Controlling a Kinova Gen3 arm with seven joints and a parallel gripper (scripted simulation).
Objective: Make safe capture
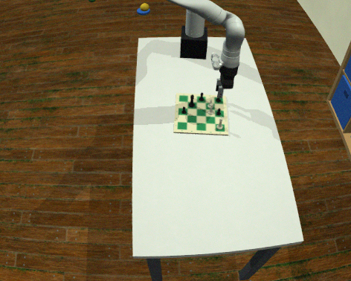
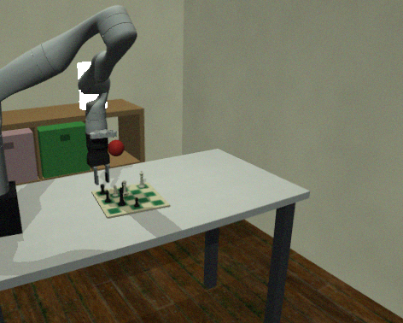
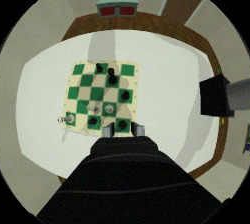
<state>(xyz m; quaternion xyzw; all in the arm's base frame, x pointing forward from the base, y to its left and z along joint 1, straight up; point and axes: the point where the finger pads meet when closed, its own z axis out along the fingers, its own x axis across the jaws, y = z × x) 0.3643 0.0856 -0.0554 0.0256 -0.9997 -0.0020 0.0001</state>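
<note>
Right now my hand is 3 cm short of the tall black piece, 12 cm to the left of it and 3 cm above it. Also, from my hand: tall white piece: 15 cm ahead, 1 cm to the right, 3 cm below; green-and-cream chessboard: 7 cm ahead, 8 cm to the right, 6 cm below.
</note>
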